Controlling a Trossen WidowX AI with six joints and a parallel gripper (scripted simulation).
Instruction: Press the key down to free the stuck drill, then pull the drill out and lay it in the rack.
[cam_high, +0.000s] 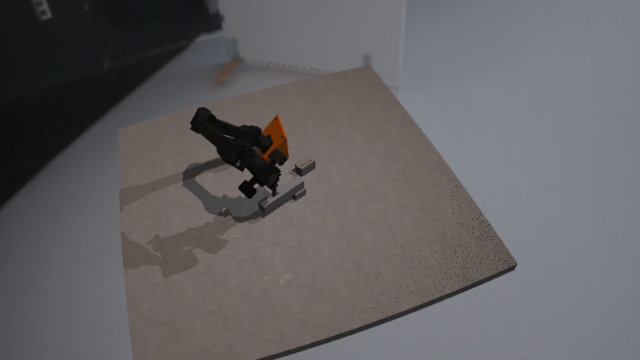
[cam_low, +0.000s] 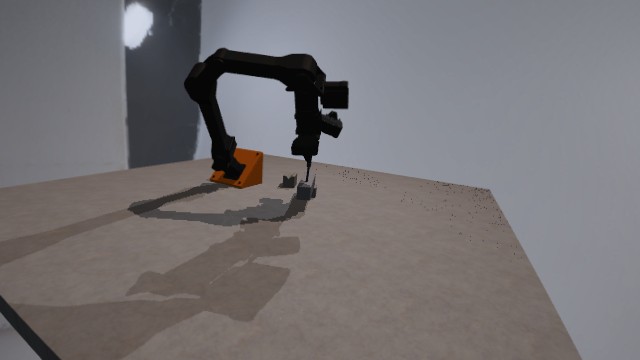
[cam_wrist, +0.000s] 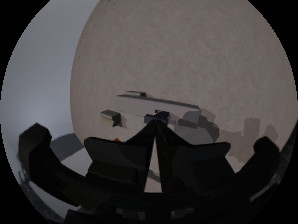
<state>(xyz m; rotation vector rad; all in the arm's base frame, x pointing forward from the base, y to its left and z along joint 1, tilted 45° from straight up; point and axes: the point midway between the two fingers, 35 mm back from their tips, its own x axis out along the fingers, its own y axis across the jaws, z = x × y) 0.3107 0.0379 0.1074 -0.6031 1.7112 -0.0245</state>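
Now: gripper tip 3 cm above the dark upright piece. From my gripper tip the other things lie so: grey rack 15 cm behind, 15 cm to the left, 10 cm below; grey holder block 2 cm behind, 3 cm to the left, 8 cm below; drill 3 cm behind, 5 cm to the left, 7 cm below.
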